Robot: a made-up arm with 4 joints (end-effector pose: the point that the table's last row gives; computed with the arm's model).
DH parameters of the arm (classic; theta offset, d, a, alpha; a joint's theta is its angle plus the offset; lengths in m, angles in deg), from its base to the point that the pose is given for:
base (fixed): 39 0.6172 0.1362 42.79
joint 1: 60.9 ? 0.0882 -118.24
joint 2: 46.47 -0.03 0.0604 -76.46
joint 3: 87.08 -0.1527 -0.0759 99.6
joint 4: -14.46 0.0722 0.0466 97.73
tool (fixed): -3.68 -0.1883 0 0
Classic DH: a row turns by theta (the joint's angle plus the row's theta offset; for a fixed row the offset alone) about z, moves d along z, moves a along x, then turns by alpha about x.
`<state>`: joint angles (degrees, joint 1 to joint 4).
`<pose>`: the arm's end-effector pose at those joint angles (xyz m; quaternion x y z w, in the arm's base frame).
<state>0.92 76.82 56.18 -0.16</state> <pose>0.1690 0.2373 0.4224 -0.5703 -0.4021 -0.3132 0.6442</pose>
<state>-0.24 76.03 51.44 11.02</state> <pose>0.1420 0.2313 0.3820 -0.5457 -0.3061 -0.3596 0.6922</pose>
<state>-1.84 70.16 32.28 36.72</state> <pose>0.0367 0.2767 0.3133 -0.4635 0.0026 -0.4163 0.7822</pose>
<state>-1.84 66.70 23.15 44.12</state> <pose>-0.0084 0.3077 0.3156 -0.4326 0.1233 -0.4019 0.7975</pose>
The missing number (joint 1, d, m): -0.1823
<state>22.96 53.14 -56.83 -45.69</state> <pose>-0.0137 0.4629 0.4543 -0.0300 -0.2092 0.5384 0.8158</pose>
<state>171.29 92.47 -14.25 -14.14</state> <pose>-0.1142 0.2518 0.4777 0.2300 -0.9160 0.2262 0.2383</pose>
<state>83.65 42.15 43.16 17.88</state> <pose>-0.0721 0.3654 0.5009 0.2213 -0.4173 -0.0093 0.8813</pose>
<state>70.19 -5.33 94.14 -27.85</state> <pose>0.0290 0.2219 0.6638 0.2993 -0.3976 -0.4233 0.7571</pose>
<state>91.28 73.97 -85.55 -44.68</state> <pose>-0.1713 0.3104 0.4048 -0.0853 -0.3734 0.8177 0.4298</pose>
